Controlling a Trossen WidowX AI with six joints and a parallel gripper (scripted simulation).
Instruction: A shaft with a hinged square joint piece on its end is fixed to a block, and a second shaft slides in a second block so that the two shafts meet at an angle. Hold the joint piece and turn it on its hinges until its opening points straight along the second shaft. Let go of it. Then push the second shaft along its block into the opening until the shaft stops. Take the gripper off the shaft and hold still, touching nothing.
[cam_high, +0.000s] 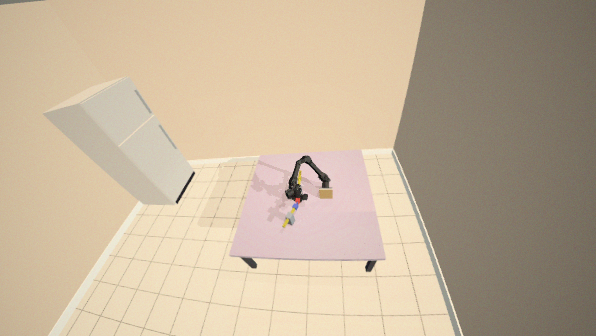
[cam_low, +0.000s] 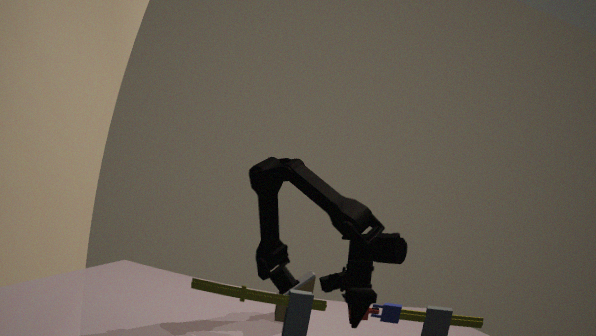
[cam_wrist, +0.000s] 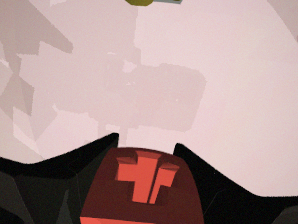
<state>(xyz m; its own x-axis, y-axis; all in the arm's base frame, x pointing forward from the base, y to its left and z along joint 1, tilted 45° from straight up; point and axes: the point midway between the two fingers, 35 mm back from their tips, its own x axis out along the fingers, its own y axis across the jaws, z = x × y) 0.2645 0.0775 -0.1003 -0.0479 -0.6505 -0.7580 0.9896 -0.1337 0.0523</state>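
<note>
Right now the red joint piece is 10 mm to the left of my gripper tip and 40 mm above it.
</note>
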